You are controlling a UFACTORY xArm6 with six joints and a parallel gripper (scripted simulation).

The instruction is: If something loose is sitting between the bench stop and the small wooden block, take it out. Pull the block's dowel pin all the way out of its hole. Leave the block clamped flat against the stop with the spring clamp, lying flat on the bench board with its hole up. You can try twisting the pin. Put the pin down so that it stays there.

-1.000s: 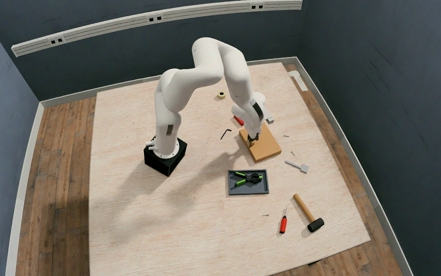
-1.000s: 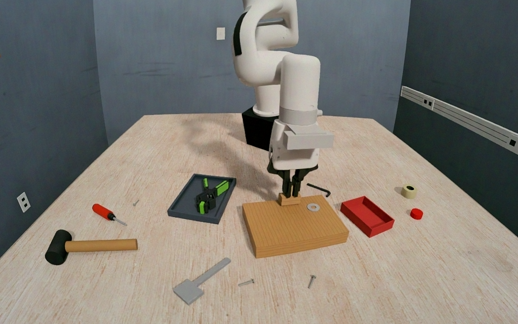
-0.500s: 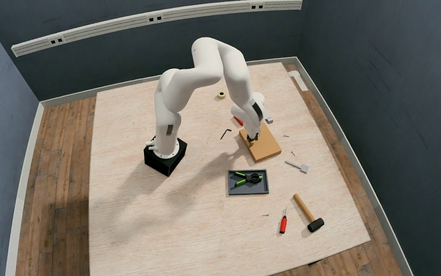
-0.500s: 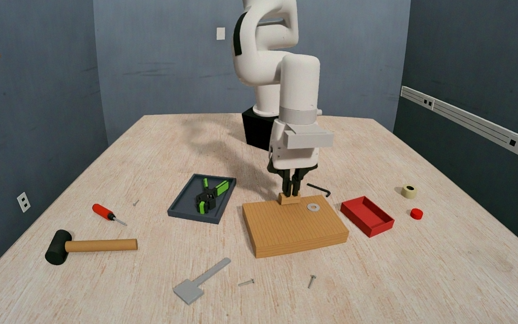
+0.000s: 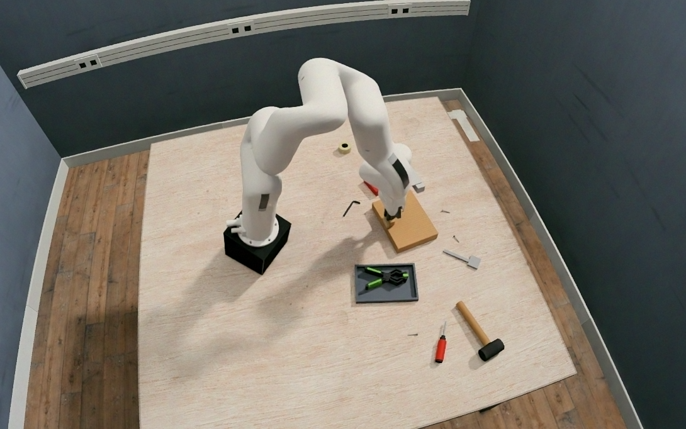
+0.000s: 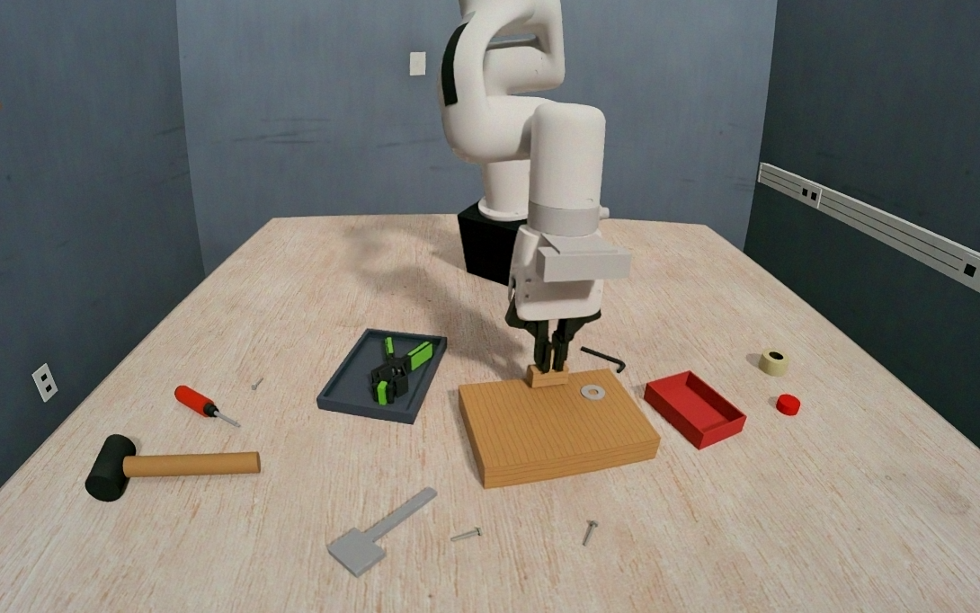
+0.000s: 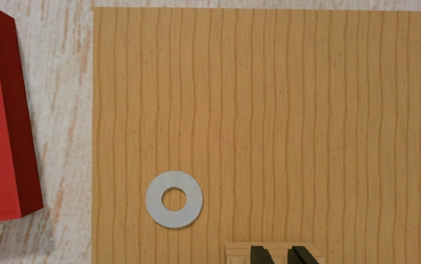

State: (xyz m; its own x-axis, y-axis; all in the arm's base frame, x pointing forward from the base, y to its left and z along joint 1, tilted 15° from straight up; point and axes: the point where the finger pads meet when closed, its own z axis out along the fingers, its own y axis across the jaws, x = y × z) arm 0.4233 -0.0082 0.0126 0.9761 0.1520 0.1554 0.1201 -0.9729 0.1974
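The dowel pin is 20 mm below my hand. Round my hand: small wooden block 30 mm below; then hex key 120 mm to the left, 90 mm behind, 80 mm below; then washer 50 mm to the left, 50 mm below, 20 mm ahead.
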